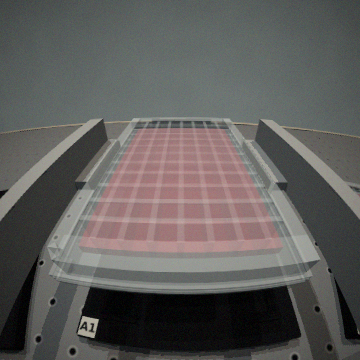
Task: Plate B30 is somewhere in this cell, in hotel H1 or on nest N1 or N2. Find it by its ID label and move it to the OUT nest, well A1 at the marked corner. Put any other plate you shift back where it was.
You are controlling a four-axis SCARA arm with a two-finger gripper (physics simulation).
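Frame: origin at the arm's base, x ahead, y left, z up, level; millimetres.
Where they show: gripper, fingertip midpoint: (180, 130).
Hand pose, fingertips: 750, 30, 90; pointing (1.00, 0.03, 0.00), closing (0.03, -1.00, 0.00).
Note:
Each offset is from my fingertips to the centre of the thing, as dx, dy, dz. "spot": to the spot under its first point. Level surfaces: height alone.
A clear plate @(-23, -1, -10) (180, 190) with a grid of wells and pink-red contents lies level between the two fingers. My gripper (180, 130) is shut on the plate, with one finger pad against each long side. The plate's near edge hangs above a black nest @(-21, -7, -69) (195, 320), which shows below and partly behind it. A white tag "A1" @(spot: -98, +46, -65) (88, 327) sits at the nest's near left corner. No plate ID label is readable here, and I cannot tell which nest this is.
A grey deck @(dz -77) (52, 320) with small holes shows around the black nest. Dark shapes show low at both sides, beyond the fingers. A plain grey-green wall (180, 55) stands behind the far edge of the deck.

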